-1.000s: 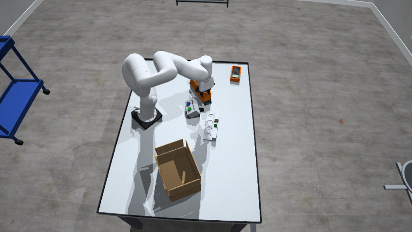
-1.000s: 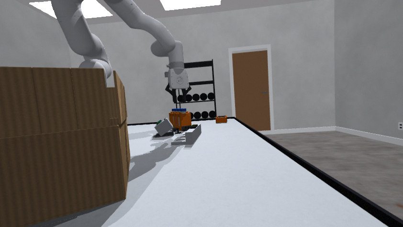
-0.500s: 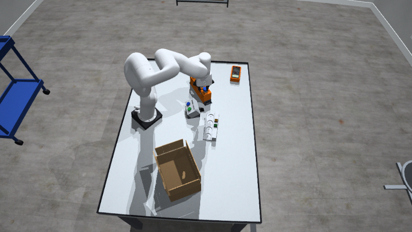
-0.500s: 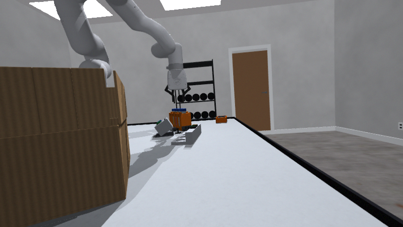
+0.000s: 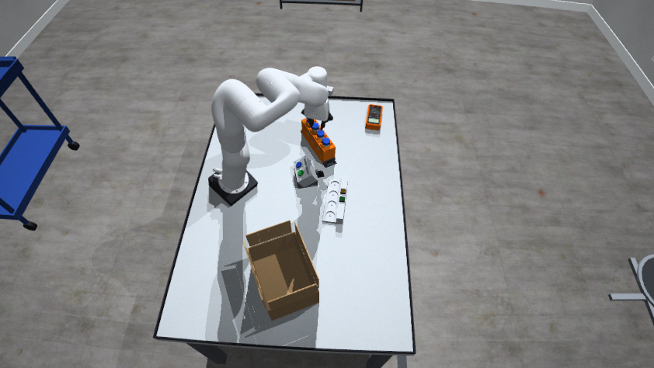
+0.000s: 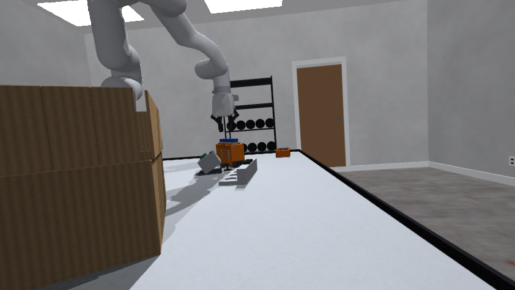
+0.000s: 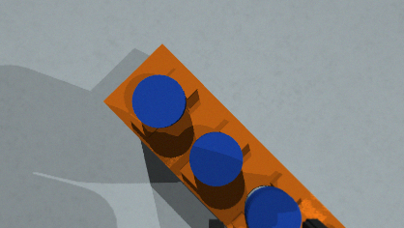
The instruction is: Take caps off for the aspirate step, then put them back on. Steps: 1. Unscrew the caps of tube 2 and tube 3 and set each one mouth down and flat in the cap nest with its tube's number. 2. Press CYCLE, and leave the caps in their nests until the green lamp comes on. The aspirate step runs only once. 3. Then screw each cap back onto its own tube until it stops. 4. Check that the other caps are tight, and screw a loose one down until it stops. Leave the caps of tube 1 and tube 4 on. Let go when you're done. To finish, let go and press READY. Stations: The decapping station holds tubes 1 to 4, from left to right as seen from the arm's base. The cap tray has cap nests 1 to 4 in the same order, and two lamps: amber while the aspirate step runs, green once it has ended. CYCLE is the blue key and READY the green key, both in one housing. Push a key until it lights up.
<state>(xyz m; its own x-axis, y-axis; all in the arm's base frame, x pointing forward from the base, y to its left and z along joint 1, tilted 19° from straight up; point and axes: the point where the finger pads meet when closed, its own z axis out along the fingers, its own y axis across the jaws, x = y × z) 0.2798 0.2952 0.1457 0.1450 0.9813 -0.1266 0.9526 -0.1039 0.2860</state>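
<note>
Now: the blue cap 10 mm behind my hand, 40 mm to the left of it and 60 mm below it. Round my hand: green key (50 mm behind, 190 mm to the right, 110 mm below); blue key (60 mm behind, 150 mm to the right, 110 mm below); grey key housing (40 mm behind, 170 mm to the right, 120 mm below).
</note>
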